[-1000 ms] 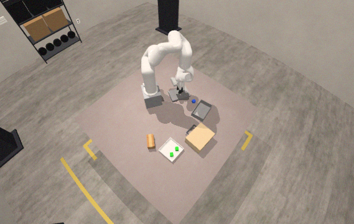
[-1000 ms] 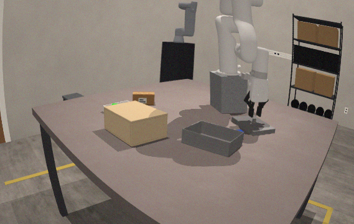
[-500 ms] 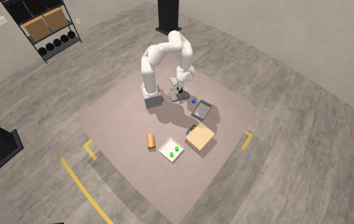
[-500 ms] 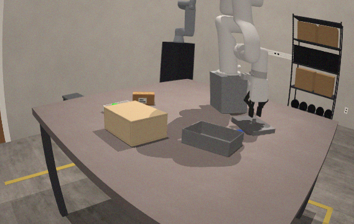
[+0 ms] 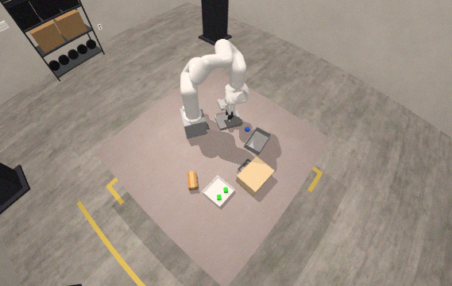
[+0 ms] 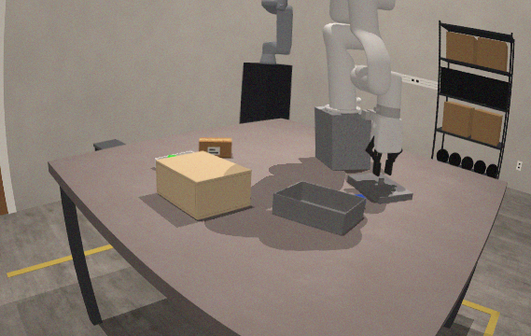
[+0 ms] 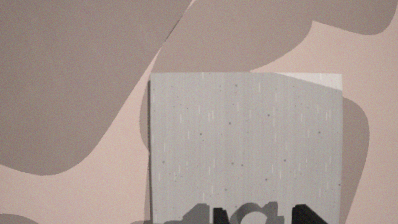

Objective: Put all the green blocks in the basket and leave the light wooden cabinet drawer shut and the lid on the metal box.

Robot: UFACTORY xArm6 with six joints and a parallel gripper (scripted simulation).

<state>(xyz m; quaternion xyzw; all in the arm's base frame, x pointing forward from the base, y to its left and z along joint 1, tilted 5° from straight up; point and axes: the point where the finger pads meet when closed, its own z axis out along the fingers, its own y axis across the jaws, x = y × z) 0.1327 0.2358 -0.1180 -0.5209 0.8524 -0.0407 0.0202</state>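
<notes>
The grey metal lid is 50 mm below my hand. Round my hand: metal box: 290 mm ahead, 10 mm to the right, 40 mm below; light wooden cabinet: 430 mm ahead, 250 mm to the right, 20 mm below; blue block: 170 mm ahead, 20 mm to the left, 50 mm below.
</notes>
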